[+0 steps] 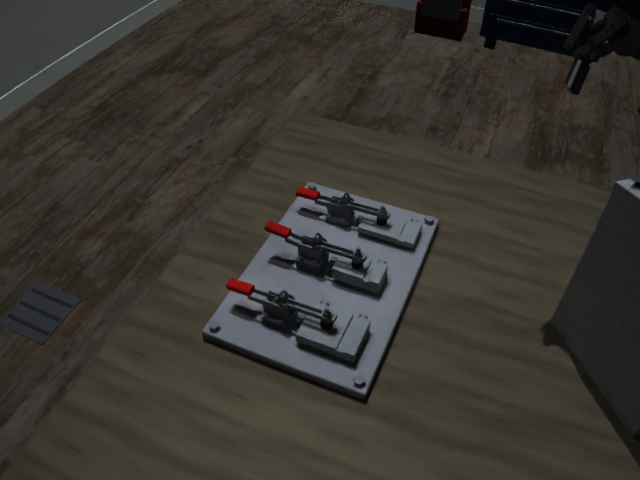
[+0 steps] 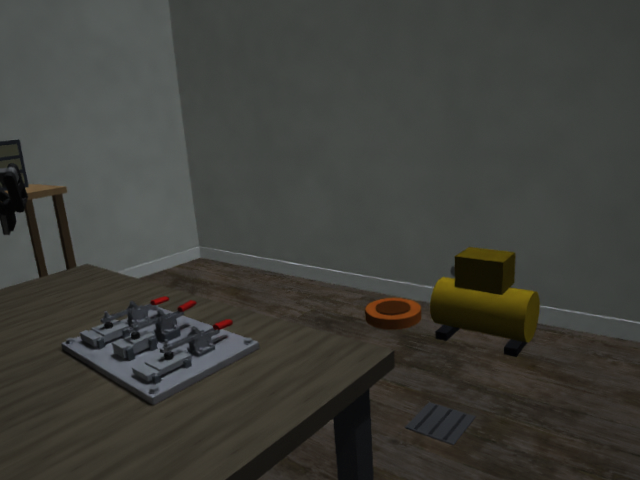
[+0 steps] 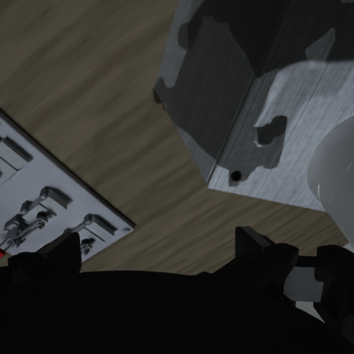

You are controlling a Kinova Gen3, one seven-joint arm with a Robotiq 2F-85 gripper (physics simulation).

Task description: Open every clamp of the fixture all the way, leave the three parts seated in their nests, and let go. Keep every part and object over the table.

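Frame: origin at the arm's base, x left, y ahead, z down, level; metres.
Where they show: gripper, fingertip midpoint: (image 1: 606, 103).
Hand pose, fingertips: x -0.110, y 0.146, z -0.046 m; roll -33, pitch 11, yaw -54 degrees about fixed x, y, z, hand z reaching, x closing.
Observation:
Each offset is from my fingertips to the top centre of the thing. "*": to the spot under its first point. Level surfaces: height alone.
The white fixture plate (image 1: 390, 310) (image 2: 227, 348) (image 3: 82, 207) lies on the table. It carries three toggle clamps. The far red handle @(* dx -0.042, dy +0.371, dz +0.270 m) (image 1: 307, 193) (image 2: 222, 324), the middle red handle @(* dx +0.065, dy +0.378, dz +0.254 m) (image 1: 278, 228) (image 2: 187, 305) and the near red handle @(* dx +0.175, dy +0.390, dz +0.265 m) (image 1: 240, 286) (image 2: 160, 300) all lie low, pointing away from the parts. Each clamp's arm lies down, its black pad on a grey part: far part @(dx -0.035, dy +0.232, dz +0.291 m) (image 1: 408, 235), middle part @(dx +0.074, dy +0.252, dz +0.281 m) (image 1: 373, 276) and near part @(dx +0.184, dy +0.257, dz +0.286 m) (image 1: 353, 338) sit in their nests. My gripper (image 1: 577, 82) (image 3: 157, 247) is open and empty, high up and well away from the clamps.
A large grey metal box (image 1: 599, 289) (image 3: 200, 100) stands on the table @(dz +0.322 m) (image 1: 465, 361) (image 2: 289, 392) on the parts' side of the plate. On the floor are a yellow compressor (image 2: 483, 310), an orange ring (image 2: 392, 321) and a floor grate (image 1: 41, 312) (image 2: 440, 422).

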